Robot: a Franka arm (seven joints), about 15 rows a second.
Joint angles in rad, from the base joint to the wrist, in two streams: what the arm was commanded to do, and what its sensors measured. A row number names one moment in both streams.
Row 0, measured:
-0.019 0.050 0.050 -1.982 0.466 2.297 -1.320
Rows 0 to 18, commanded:
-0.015 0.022 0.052 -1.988 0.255 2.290 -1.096
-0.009 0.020 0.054 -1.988 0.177 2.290 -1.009
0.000 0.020 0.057 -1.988 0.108 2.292 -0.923
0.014 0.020 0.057 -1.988 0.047 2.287 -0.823
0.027 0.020 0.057 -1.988 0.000 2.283 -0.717
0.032 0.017 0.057 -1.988 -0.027 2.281 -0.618
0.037 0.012 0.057 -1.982 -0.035 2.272 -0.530
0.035 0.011 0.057 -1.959 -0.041 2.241 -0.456
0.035 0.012 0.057 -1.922 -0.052 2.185 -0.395
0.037 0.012 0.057 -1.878 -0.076 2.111 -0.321
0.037 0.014 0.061 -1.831 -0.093 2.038 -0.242
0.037 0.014 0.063 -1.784 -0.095 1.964 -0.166
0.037 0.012 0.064 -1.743 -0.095 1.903 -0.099
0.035 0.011 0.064 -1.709 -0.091 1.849 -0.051
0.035 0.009 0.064 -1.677 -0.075 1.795 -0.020
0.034 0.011 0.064 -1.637 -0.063 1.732 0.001
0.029 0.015 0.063 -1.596 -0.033 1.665 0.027
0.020 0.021 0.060 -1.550 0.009 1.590 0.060
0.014 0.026 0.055 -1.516 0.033 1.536 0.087
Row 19, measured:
0.038 -0.002 0.054 -1.611 -0.024 1.645 0.030
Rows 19 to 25, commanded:
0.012 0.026 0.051 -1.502 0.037 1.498 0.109
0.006 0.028 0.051 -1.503 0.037 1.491 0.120
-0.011 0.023 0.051 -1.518 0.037 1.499 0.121
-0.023 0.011 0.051 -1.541 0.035 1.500 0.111
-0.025 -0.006 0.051 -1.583 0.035 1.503 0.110
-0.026 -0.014 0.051 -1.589 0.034 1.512 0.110
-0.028 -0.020 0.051 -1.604 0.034 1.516 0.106
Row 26, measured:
-0.014 0.000 0.043 -1.564 0.017 1.507 0.100
